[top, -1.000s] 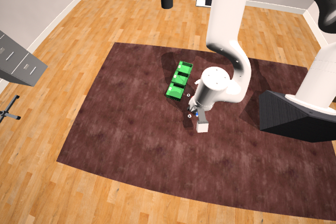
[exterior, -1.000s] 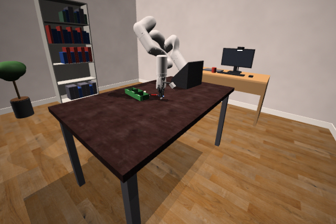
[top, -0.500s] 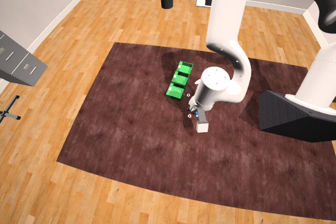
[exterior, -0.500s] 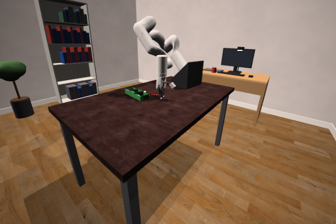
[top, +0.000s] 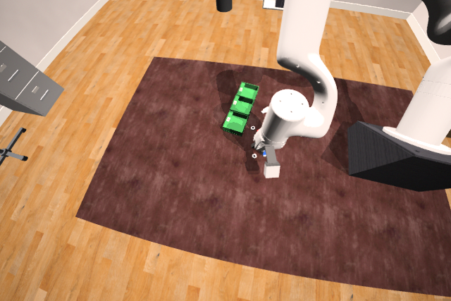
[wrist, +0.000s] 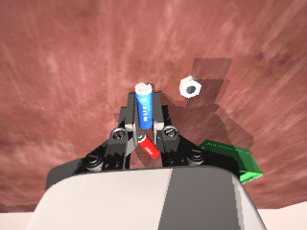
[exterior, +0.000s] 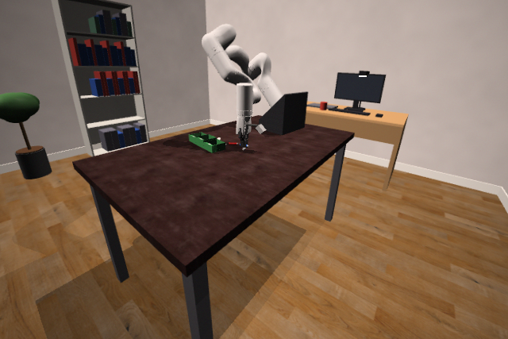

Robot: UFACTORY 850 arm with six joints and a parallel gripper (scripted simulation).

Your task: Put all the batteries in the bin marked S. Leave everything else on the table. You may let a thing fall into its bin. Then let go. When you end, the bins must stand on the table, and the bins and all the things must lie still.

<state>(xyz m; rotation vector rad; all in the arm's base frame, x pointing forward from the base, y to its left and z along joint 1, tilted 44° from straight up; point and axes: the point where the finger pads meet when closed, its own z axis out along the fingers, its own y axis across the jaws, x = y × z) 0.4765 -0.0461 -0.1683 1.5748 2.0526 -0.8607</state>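
My gripper is now 2 cm short of the red battery, 7 cm to the left of it and 2 cm above it. Round my hand: green bin 12 cm ahead, 18 cm to the right; white block 2 cm ahead, 19 cm to the right, 2 cm below; blue battery 2 cm below.
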